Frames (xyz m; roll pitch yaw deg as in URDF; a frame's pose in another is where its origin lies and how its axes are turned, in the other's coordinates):
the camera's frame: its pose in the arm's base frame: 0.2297 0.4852 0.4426 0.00 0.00 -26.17
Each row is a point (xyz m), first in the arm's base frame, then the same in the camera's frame.
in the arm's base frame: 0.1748 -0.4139 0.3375
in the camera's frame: 0.3473 -0.8311 -0.1051
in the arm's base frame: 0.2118 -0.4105 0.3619
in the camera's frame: 0.3790 -0.8118 -0.0807
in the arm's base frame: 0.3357 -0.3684 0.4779
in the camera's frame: 0.4716 -0.7193 0.0353
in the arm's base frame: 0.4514 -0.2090 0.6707
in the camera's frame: 0.5051 -0.5253 0.2281
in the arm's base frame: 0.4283 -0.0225 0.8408
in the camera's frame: 0.4022 -0.3681 0.3982
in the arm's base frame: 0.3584 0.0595 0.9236
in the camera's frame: 0.3033 -0.3253 0.4810
